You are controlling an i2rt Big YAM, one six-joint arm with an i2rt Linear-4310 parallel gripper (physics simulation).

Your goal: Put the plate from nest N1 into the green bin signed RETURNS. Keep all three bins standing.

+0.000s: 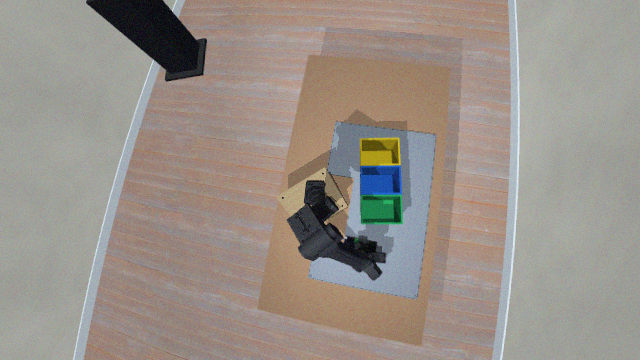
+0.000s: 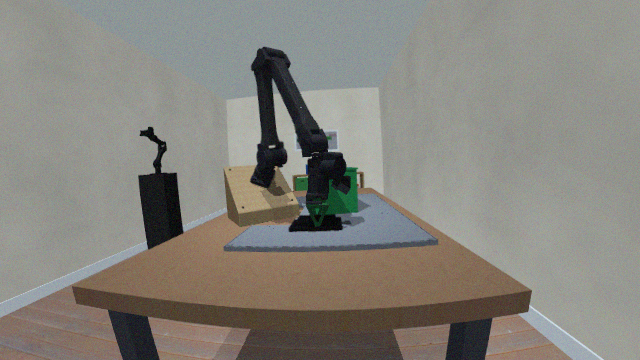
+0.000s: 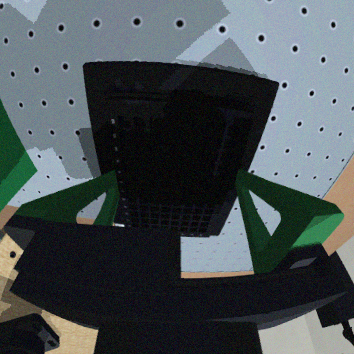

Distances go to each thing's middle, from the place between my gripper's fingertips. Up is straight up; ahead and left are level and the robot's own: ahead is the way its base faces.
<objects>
Right now my hand is 10 mm above the black nest (image 3: 148,76). Also, from my hand: green bin (image 1: 375,209) 200 mm to the left, 100 mm ahead, 80 mm above; then blue bin (image 1: 374,180) 330 mm to the left, 110 mm ahead, 80 mm above; then black plate (image 3: 174,155) 10 mm above.
</objects>
